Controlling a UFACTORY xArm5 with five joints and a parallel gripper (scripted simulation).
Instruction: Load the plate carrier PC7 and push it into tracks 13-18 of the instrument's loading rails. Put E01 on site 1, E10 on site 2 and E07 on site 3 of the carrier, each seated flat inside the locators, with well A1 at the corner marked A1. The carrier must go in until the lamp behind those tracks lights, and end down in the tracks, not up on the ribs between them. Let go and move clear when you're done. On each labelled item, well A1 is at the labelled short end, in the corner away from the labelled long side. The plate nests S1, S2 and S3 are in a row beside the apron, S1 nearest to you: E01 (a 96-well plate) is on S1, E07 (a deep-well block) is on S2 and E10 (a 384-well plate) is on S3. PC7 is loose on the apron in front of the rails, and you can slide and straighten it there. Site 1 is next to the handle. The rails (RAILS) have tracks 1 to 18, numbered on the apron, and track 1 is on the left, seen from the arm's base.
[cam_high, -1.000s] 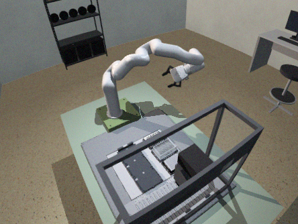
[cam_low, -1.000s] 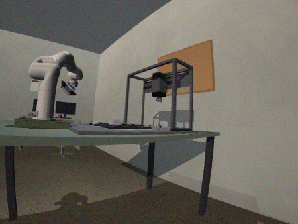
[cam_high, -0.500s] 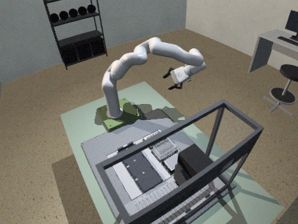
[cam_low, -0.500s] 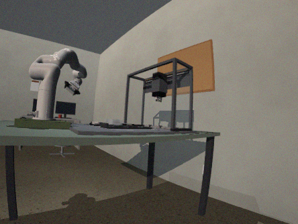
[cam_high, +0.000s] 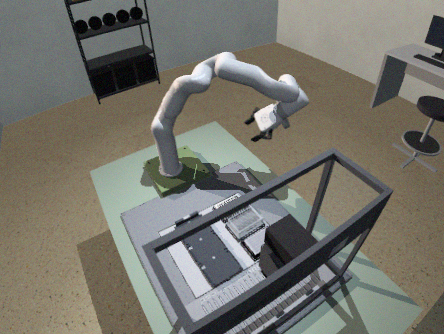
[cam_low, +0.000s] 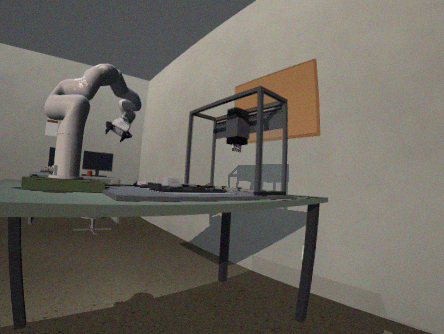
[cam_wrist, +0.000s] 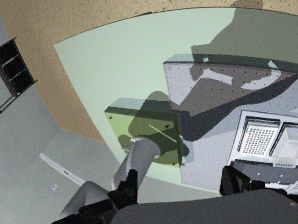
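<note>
My gripper is now 25 cm to the left of the pale block, 24 cm above it and 21 cm short of it. From my hand the other things lie so: deep-well block E07: 32 cm ahead, 27 cm to the right, 24 cm below; then 96-well plate E01: 24 cm below, 23 cm to the right, 10 cm ahead; then nest S2: 26 cm below, 25 cm to the right, 21 cm ahead.
</note>
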